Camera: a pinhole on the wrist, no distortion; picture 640 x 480 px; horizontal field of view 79.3 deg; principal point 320.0 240.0 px. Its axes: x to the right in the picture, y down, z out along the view. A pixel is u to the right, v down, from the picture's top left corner.
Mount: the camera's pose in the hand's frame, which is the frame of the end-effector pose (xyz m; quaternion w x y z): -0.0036 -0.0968 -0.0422 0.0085 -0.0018 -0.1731 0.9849
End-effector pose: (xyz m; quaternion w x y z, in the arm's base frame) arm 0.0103 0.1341 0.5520 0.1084 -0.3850 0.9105 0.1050
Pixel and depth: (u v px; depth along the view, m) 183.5 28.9 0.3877
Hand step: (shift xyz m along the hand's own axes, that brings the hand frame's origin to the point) 0.1343 -0.0321 0.3946
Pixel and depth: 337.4 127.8 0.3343
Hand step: -0.0193 -0.1192 0.3052
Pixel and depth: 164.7 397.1 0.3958
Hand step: 0.1504 -0.3859 0.2751
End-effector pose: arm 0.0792 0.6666 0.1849 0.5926 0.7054 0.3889 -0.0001
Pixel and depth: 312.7 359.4 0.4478
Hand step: -0.0003 -0.3798 0.3316
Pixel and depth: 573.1 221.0 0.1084
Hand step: -0.0753 -0.1275 0.0615
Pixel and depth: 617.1 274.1 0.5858
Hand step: -0.4589 -0.3373 0.4906
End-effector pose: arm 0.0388 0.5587 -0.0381 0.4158 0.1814 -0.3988 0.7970
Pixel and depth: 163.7 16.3 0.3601
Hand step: 0.1432 -0.0260 0.3675
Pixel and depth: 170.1 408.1 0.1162
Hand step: 0.0399 -0.1847 0.0498
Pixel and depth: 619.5 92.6 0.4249
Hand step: -0.3333 -0.0835 0.4123
